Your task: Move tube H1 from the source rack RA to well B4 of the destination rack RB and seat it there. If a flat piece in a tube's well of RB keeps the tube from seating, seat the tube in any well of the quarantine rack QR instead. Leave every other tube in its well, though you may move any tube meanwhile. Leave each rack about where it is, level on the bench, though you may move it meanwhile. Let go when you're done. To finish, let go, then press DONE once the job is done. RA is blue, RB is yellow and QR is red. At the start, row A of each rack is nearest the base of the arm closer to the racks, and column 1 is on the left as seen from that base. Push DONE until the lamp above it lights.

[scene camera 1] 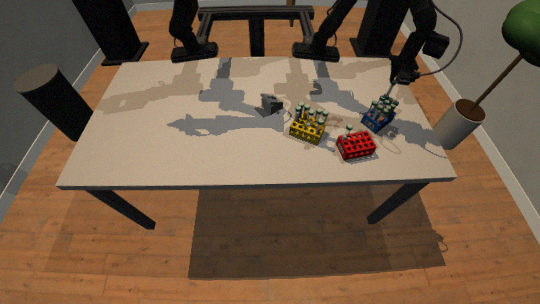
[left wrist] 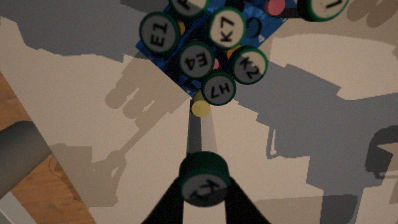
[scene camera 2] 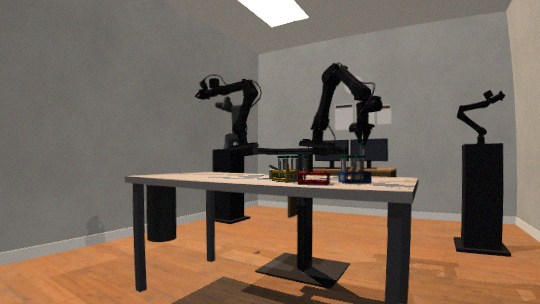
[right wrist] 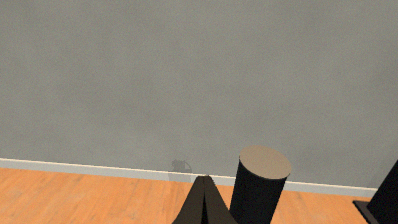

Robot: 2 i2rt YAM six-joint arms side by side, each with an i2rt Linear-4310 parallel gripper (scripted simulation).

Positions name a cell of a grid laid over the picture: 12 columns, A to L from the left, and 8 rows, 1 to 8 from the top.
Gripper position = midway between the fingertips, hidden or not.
In view: my left gripper (left wrist: G7) and a red rack QR (scene camera 1: I4).
The left wrist view does not show the red rack QR: it is out of frame. The right wrist view misses the red rack QR: it is out of frame.
